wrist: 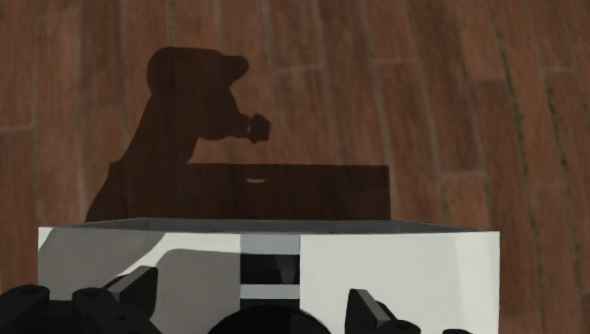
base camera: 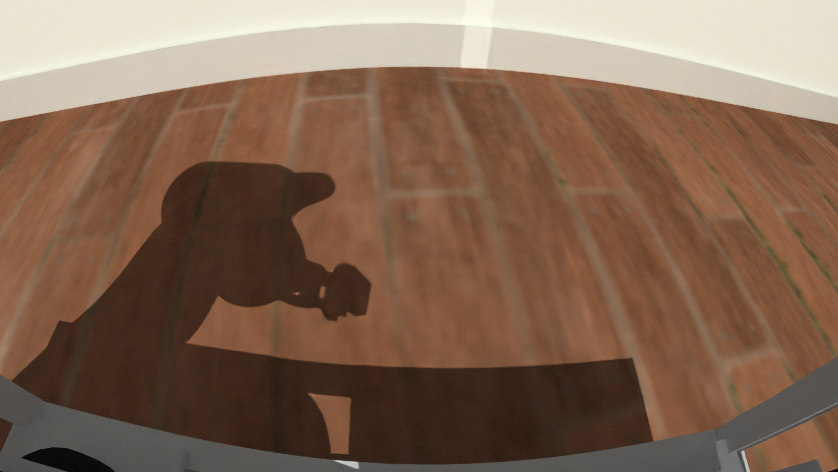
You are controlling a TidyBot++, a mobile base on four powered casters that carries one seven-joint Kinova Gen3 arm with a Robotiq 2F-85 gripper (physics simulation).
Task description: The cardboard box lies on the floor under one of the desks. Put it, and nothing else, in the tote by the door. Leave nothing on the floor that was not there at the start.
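Frame: origin at the arm's base, x ahead, y left, z up, level; metres.
Seen in the pictures: gripper, fingertip midpoint: (wrist: 252,300).
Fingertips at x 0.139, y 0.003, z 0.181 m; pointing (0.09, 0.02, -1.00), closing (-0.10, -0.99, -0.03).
A point is followed by its place in that frame.
My gripper (wrist: 252,300) {x 0.139, y 0.003, z 0.181 m} is open, with its two dark fingers wide apart over the white top of my own base in the wrist view. No object shows between the fingers. The cardboard box, the desks, the tote and the door do not show in either view.
A cream wall (base camera: 234,23) {x 0.777, y 0.286, z -0.288 m} with a pale baseboard (base camera: 375,46) {x 0.795, y 0.044, z -0.353 m} runs across the front in the base camera view. Reddish-brown plank floor (base camera: 527,234) {x 0.423, y -0.150, z -0.397 m} (wrist: 425,115) {x 0.381, y -0.336, z -0.397 m} lies before my base (wrist: 400,270) {x 0.113, y -0.134, z -0.014 m}. The arm's and base's shadow (base camera: 234,246) {x 0.387, y 0.165, z -0.397 m} (wrist: 190,110) {x 0.380, y 0.188, z -0.397 m} falls on it.
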